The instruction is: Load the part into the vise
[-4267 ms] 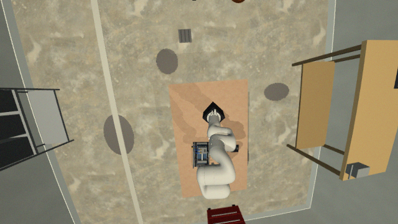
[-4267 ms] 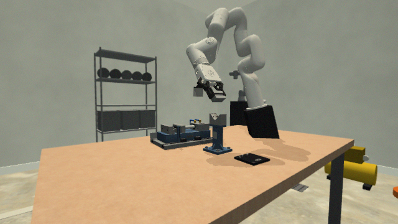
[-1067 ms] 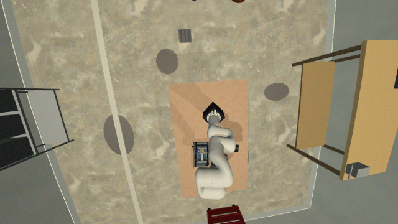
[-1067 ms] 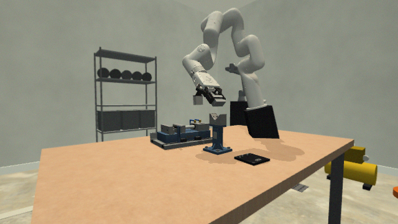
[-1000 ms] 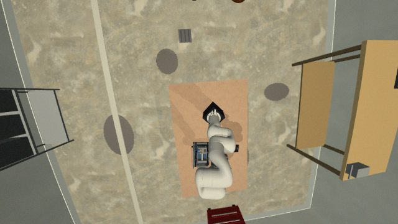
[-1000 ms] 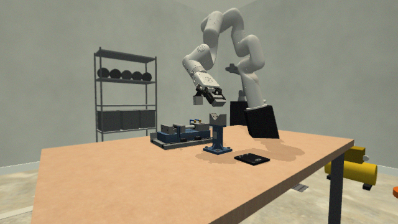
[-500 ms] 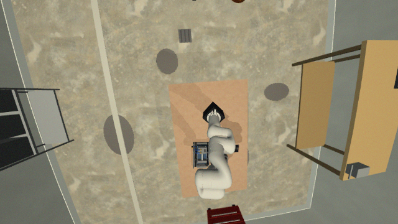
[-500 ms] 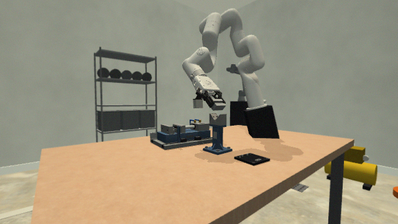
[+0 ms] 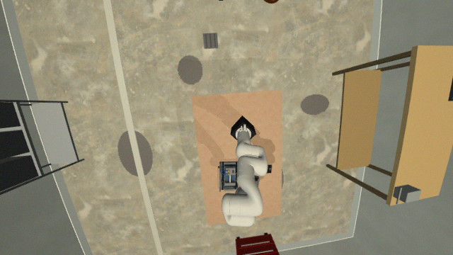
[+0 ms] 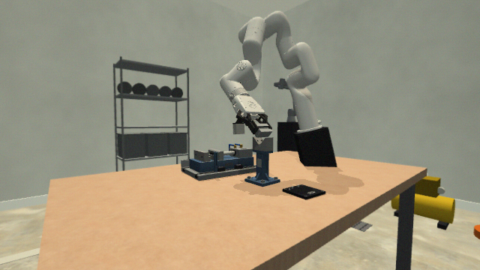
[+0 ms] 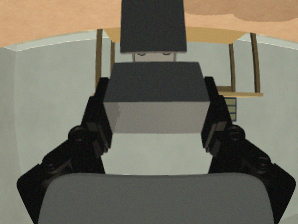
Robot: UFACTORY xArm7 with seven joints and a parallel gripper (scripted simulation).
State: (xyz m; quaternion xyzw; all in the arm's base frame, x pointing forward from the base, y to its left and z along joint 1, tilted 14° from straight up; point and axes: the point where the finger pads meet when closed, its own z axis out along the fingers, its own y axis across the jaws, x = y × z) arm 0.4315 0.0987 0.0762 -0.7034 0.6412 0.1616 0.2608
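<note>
Now: the grey V-block 30 mm to the left of my hand and 60 mm below it. From my hand the other things lie so: work stop 90 mm ahead, 180 mm to the right, 100 mm below; then cylinder rod 210 mm to the right, 120 mm below; then grey block 10 mm to the left.
</note>
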